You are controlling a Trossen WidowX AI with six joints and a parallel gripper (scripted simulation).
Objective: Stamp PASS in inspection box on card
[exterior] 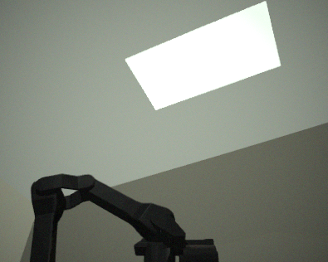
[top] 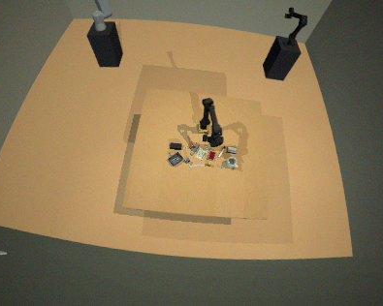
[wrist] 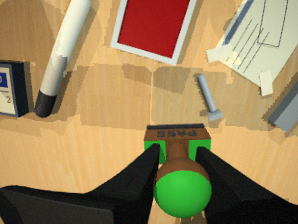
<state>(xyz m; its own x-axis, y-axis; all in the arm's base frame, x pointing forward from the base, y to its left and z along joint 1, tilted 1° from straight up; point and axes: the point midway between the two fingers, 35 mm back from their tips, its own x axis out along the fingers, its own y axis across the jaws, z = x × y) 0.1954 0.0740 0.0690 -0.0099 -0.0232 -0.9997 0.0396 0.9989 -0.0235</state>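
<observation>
Now: the red ink pad 10 cm ahead of my gripper tip, 2 cm to the left of it and 8 cm below it. The rest, counted from my gripper tip: white cylinder 4 cm ahead, 12 cm to the left, 7 cm below; then white card 8 cm ahead, 9 cm to the right, 8 cm below; then yellow block 19 cm ahead, 2 cm to the right, 6 cm below.
</observation>
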